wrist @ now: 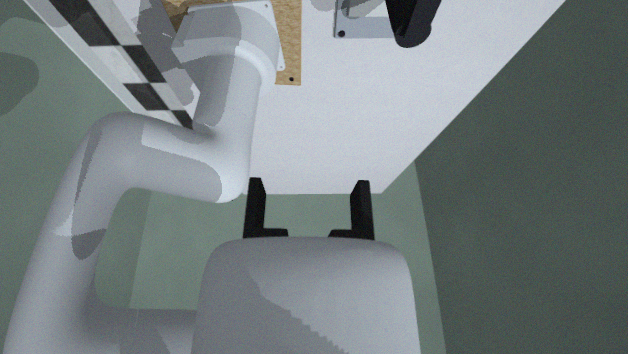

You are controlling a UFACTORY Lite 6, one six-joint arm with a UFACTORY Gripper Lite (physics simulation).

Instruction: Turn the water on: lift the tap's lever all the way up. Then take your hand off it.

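Places are measured from the arm's base along level axes (x left, y back, z up), in centimetres.
Where they show: end effector, tool point: (pixel 308 209); arm's base, origin of the base link: (pixel 243 40).
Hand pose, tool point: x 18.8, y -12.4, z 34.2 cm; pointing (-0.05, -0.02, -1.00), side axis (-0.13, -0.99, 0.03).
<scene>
Things, the pixels of their top centre, and the offset from my tool point. "pt": a spot on its surface instead. Level surfaces: height alone.
- black part with a rounded end, surface spot: (pixel 413 27) pt dy -12.2, dx -11.8, dz -25.1 cm
- grey plate, surface spot: (pixel 367 28) pt dy -9.5, dx -23.0, dz -39.9 cm
- white table top, its level: dz -40.7 cm
My gripper (pixel 310 185) is open, with its two black fingers wide apart and nothing between them. A black part with a rounded end (pixel 413 27) stands over a grey plate (pixel 367 28) at the top edge, right of centre. I cannot tell whether this is part of the tap. It is well apart from my fingers. A lever cannot be made out in the wrist view, and the upper part of the black piece is cut off by the edge.
My arm's base and links (pixel 227 100) rise from a wooden board (pixel 291 60) on the white table top (pixel 350 120) and bend down the left side. A black-and-white checkered strip (pixel 145 64) runs along the table's left side. The table's edges show at left, right and beyond the fingers.
</scene>
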